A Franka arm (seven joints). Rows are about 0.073 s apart.
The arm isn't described. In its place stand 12 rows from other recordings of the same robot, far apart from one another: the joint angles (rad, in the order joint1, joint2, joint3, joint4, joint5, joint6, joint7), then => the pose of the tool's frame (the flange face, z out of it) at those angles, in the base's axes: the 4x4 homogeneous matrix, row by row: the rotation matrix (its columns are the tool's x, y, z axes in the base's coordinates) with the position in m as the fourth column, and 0 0 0 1 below.
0.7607, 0.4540, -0.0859, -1.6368, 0.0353, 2.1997, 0.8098 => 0.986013, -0.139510, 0.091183, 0.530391; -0.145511, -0.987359, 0.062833, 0.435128; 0.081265, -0.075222, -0.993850, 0.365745; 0, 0, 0, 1
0.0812, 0.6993, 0.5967, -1.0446, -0.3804, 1.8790, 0.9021 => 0.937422, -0.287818, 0.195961, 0.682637; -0.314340, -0.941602, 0.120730, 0.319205; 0.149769, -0.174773, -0.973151, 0.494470; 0, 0, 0, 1
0.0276, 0.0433, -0.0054, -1.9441, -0.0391, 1.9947, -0.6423 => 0.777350, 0.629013, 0.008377, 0.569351; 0.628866, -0.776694, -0.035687, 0.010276; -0.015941, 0.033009, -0.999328, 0.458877; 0, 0, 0, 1
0.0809, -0.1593, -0.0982, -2.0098, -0.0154, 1.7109, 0.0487 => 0.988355, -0.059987, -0.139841, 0.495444; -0.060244, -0.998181, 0.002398, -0.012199; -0.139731, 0.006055, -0.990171, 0.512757; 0, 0, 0, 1
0.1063, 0.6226, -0.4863, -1.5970, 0.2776, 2.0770, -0.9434 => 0.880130, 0.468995, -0.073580, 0.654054; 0.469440, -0.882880, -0.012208, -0.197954; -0.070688, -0.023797, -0.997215, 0.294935; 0, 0, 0, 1
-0.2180, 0.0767, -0.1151, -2.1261, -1.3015, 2.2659, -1.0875 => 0.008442, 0.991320, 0.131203, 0.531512; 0.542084, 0.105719, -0.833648, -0.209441; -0.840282, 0.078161, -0.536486, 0.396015; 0, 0, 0, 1
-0.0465, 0.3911, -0.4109, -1.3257, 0.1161, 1.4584, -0.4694 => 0.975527, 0.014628, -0.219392, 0.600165; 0.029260, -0.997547, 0.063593, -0.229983; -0.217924, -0.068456, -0.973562, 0.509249; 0, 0, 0, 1
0.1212, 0.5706, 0.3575, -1.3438, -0.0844, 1.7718, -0.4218 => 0.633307, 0.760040, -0.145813, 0.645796; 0.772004, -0.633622, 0.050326, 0.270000; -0.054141, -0.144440, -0.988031, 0.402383; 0, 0, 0, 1
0.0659, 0.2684, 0.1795, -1.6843, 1.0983, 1.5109, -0.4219 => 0.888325, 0.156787, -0.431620, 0.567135; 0.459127, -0.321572, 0.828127, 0.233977; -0.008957, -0.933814, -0.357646, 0.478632; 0, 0, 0, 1
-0.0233, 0.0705, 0.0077, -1.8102, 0.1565, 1.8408, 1.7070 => -0.197805, -0.979654, -0.033936, 0.579502; -0.969938, 0.190602, 0.151299, 0.003276; -0.141753, 0.062844, -0.987905, 0.494376; 0, 0, 0, 1
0.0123, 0.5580, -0.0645, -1.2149, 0.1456, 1.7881, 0.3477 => 0.913300, -0.406651, 0.022756, 0.719789; -0.406646, -0.907305, 0.106944, -0.013917; -0.022842, -0.106925, -0.994005, 0.456538; 0, 0, 0, 1
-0.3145, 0.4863, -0.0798, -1.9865, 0.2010, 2.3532, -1.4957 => 0.577294, 0.814357, -0.059617, 0.553894; 0.812799, -0.566139, 0.137280, -0.226550; 0.078043, -0.127707, -0.988737, 0.207895; 0, 0, 0, 1
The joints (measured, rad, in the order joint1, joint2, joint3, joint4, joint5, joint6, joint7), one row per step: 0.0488 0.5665 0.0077 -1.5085 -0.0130 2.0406 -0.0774; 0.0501 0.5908 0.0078 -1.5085 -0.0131 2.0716 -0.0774; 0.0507 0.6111 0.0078 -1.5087 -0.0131 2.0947 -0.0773; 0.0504 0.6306 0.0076 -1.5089 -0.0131 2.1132 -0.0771; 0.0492 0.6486 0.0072 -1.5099 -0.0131 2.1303 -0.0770; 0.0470 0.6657 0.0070 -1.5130 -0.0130 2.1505 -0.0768; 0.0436 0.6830 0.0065 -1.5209 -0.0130 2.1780 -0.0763; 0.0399 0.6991 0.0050 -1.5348 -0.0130 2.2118 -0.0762; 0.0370 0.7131 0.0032 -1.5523 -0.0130 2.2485 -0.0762; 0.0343 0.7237 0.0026 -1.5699 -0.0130 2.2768 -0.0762; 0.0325 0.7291 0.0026 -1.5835 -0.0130 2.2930 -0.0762; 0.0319 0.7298 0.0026 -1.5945 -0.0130 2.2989 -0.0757; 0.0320 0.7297 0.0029 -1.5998 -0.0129 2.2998 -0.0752; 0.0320 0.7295 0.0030 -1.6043 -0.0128 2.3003 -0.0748
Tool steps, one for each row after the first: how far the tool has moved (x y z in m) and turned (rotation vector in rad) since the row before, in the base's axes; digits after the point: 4 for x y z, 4 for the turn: 0.0031 0.0012 -0.0144 0.0007 -0.0067 0.0017; 0.0020 0.0006 -0.0124 0.0004 -0.0026 0.0007; 0.0013 -0.0002 -0.0123 0.0001 0.0012 -0.0005; 0.0009 -0.0010 -0.0117 -0.0001 0.0019 -0.0015; 0.0005 -0.0016 -0.0118 0.0002 0.0000 -0.0025; -0.0002 -0.0027 -0.0134 0.0001 -0.0023 -0.0041; -0.0013 -0.0035 -0.0146 -0.0004 -0.0038 -0.0047; -0.0023 -0.0031 -0.0144 -0.0006 -0.0052 -0.0039; -0.0032 -0.0023 -0.0126 -0.0001 -0.0001 -0.0029; -0.0030 -0.0013 -0.0082 0.0001 0.0028 -0.0016; -0.0028 -0.0005 -0.0046 -0.0002 0.0058 -0.0010; -0.0016 0.0002 -0.0021 0.0001 0.0043 -0.0002; -0.0013 0.0000 -0.0017 0.0000 0.0038 -0.0004
